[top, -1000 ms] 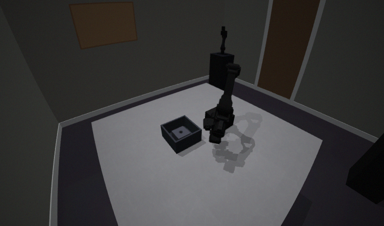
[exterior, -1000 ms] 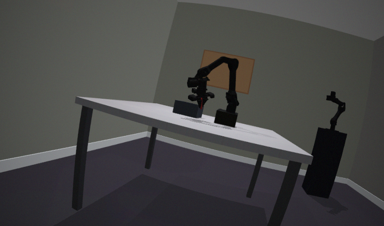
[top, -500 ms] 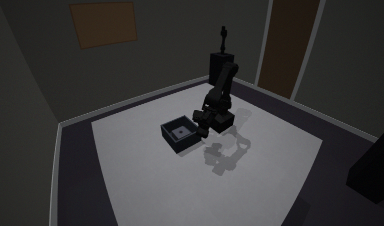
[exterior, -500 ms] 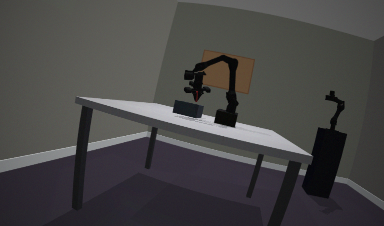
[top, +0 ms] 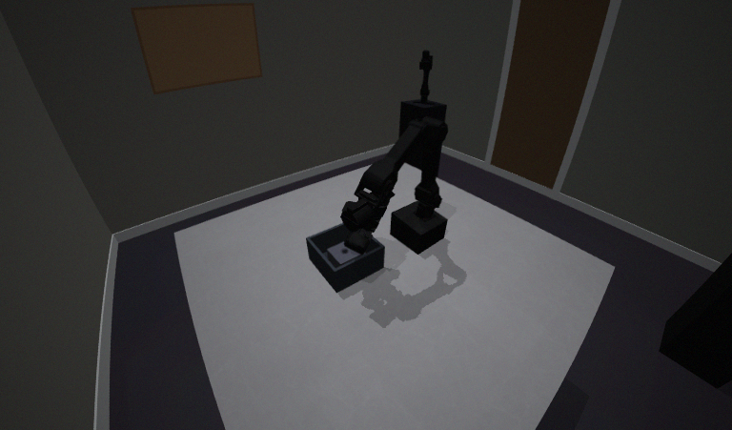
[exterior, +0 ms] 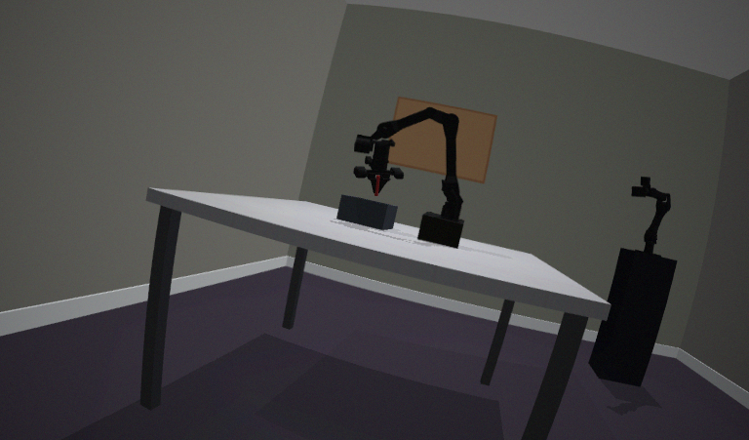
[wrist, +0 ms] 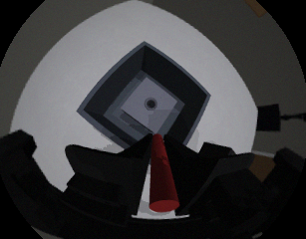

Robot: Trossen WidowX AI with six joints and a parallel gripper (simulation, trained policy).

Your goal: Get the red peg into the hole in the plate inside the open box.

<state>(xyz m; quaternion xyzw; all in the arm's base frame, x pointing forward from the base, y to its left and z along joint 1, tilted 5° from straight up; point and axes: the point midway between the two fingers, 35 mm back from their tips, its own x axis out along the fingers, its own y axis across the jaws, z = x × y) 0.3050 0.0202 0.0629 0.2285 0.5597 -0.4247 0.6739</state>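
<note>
My gripper tip is now 30 mm short of the grey plate, 50 mm to the left of it and 90 mm above it. The rest, counted from my gripper tip: dark box (30 mm ahead, 50 mm to the right, 110 mm below); red peg (10 mm to the left, 30 mm above).
</note>
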